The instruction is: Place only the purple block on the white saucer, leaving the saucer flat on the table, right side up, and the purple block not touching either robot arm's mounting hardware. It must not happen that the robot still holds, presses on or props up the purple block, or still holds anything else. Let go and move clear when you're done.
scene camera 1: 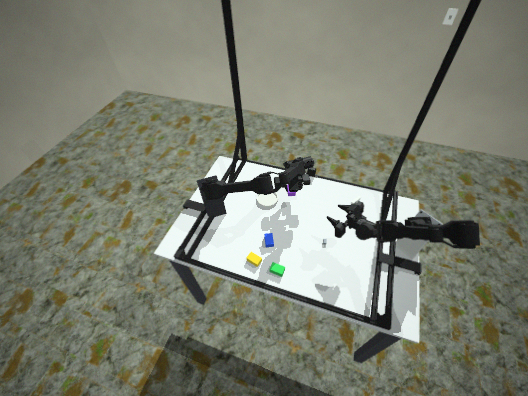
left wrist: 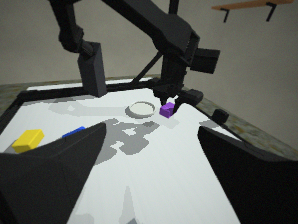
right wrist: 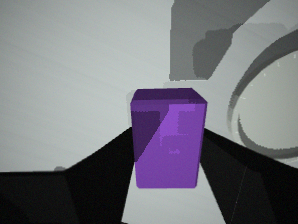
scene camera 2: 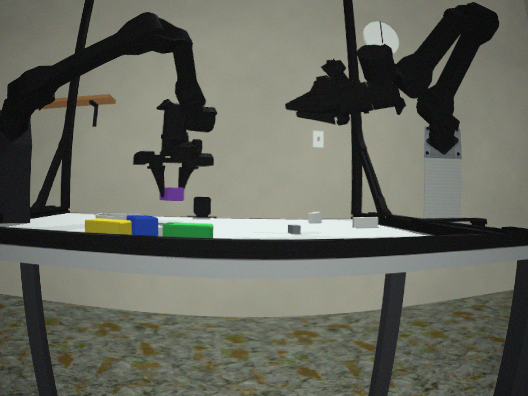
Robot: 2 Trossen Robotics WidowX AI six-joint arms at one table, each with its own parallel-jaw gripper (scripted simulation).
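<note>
A purple block is visible in the pictures, together with my left gripper and my right gripper. The left wrist view also shows both the left gripper and the right gripper; the right gripper is visible in the right wrist view too.
</note>
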